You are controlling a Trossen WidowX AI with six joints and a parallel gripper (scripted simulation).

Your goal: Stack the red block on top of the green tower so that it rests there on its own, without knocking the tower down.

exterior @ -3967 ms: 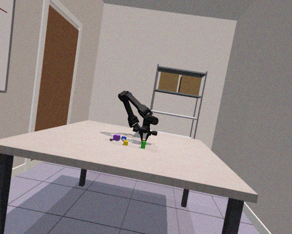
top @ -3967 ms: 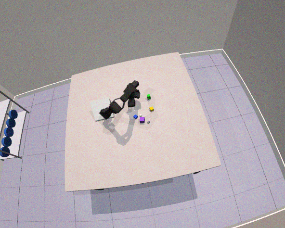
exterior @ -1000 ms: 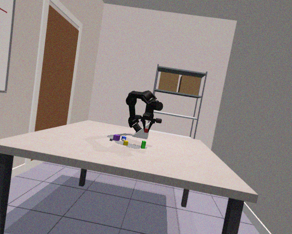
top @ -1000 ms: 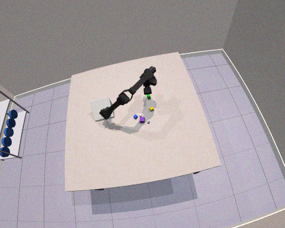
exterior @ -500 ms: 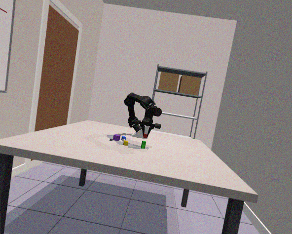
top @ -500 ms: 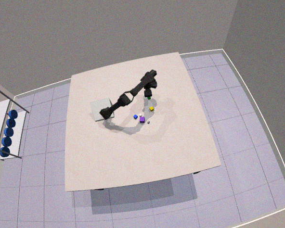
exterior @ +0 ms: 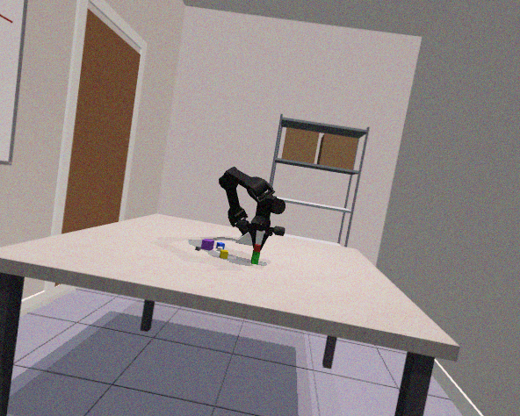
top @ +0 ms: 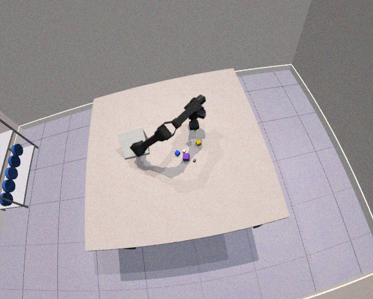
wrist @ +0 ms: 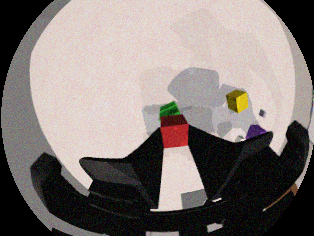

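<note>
My gripper tip is right at the red block. Also, from my gripper tip: yellow block 1 cm behind, 13 cm to the right, 4 cm below; then blue block 17 cm behind, 15 cm to the right, 4 cm below; then white cube 12 cm behind, 15 cm to the right, 5 cm below.
</note>
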